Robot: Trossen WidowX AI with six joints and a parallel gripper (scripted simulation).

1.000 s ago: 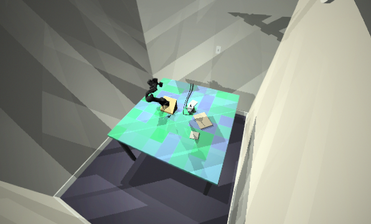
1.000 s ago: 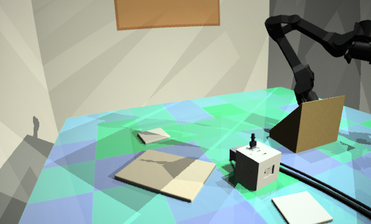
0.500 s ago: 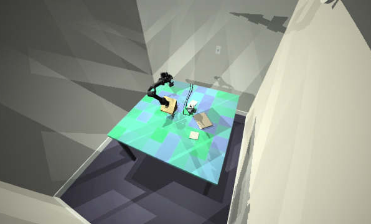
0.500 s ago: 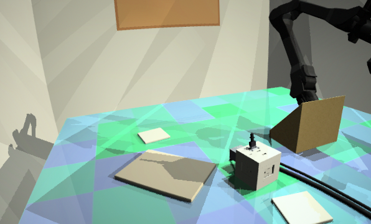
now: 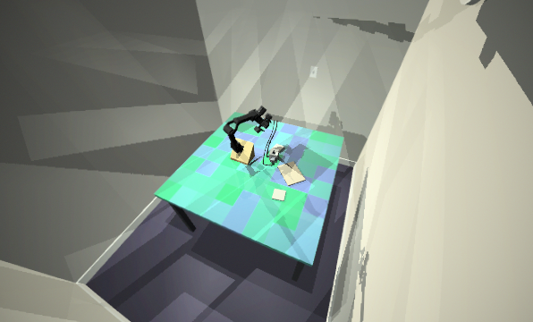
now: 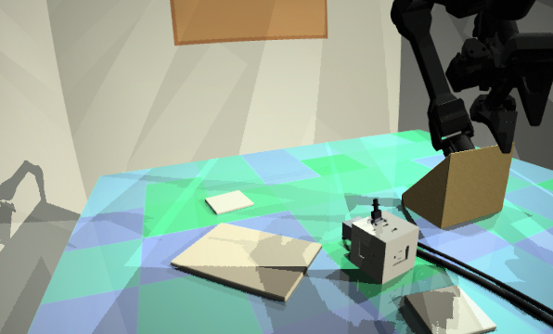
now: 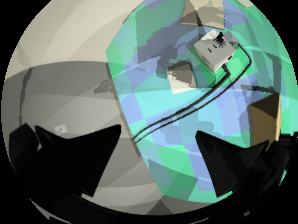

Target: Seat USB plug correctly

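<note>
The small dark USB plug lies 13 cm ahead of my gripper tip, 14 cm to the right of it and 14 cm below it. The rest, counted from my gripper tip: USB socket: 13 cm ahead, 14 cm to the right, 16 cm below; large cream board: 33 cm ahead, 22 cm to the right, 23 cm below.
</note>
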